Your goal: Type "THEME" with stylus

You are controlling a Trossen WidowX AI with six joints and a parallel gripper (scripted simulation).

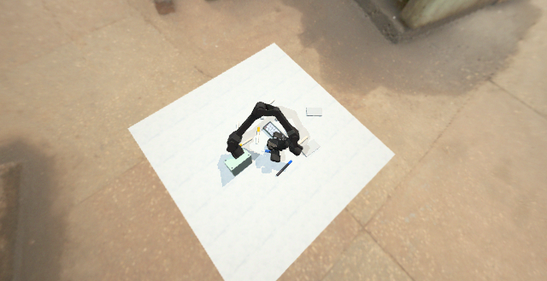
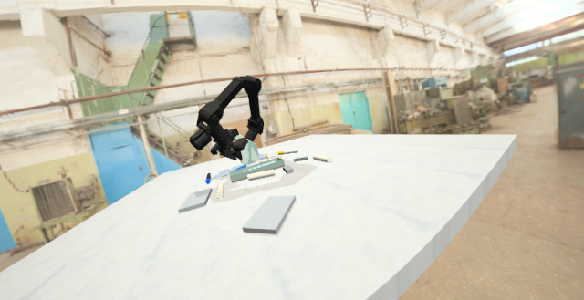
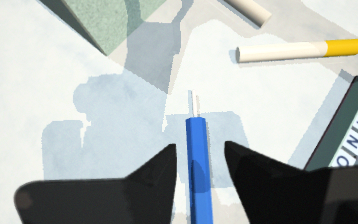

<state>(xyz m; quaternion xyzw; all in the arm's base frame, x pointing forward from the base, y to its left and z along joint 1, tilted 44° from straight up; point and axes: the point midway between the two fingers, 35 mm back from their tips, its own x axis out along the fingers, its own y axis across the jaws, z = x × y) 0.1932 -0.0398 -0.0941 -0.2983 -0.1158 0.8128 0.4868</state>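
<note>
The blue stylus lies 1 cm behind my gripper tip, 1 cm to the left of it and 4 cm below it. The rest, counted from my gripper tip: grey block 14 cm ahead, 24 cm to the left, 4 cm below.
</note>
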